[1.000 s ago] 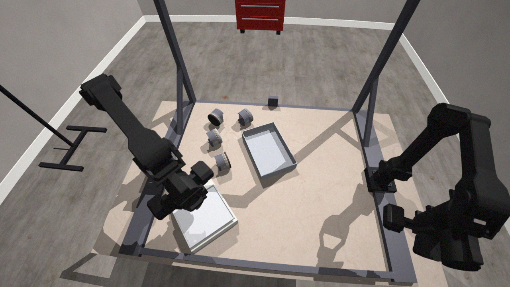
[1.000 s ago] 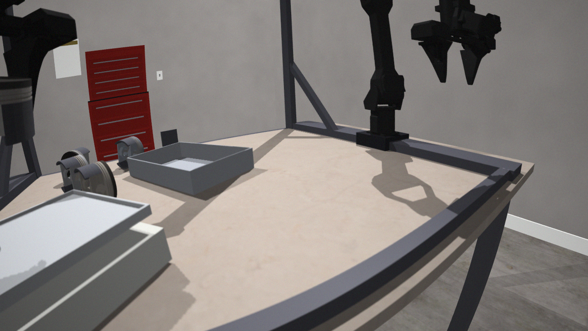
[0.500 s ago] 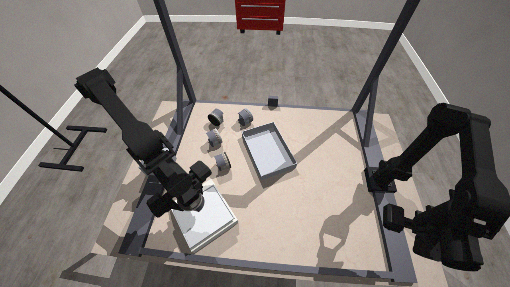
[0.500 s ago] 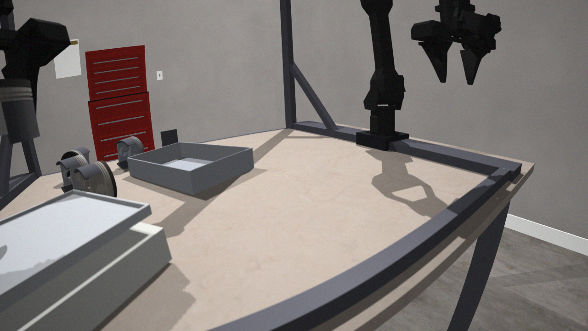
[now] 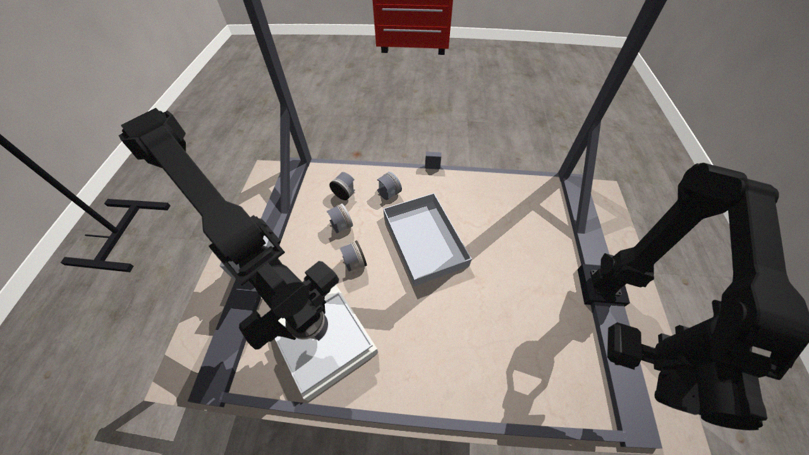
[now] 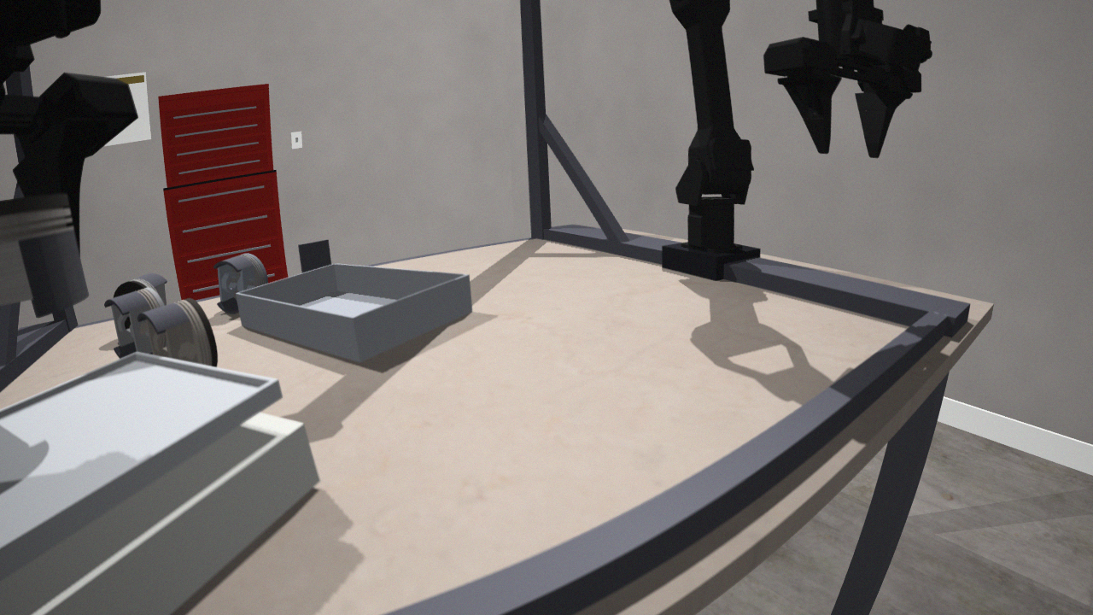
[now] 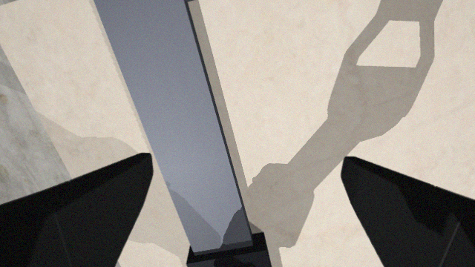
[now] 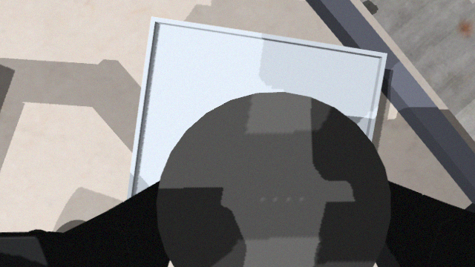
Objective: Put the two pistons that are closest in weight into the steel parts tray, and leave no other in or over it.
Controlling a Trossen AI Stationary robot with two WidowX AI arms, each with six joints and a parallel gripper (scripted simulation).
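Note:
Right now the scale pan is 110 mm below my right hand, 20 mm to the left of it and 10 mm ahead of it. The rest, counted from my right hand: scale (130 mm below, 10 mm to the left, 10 mm ahead); steel parts tray (300 mm behind, 230 mm to the left, 160 mm below).

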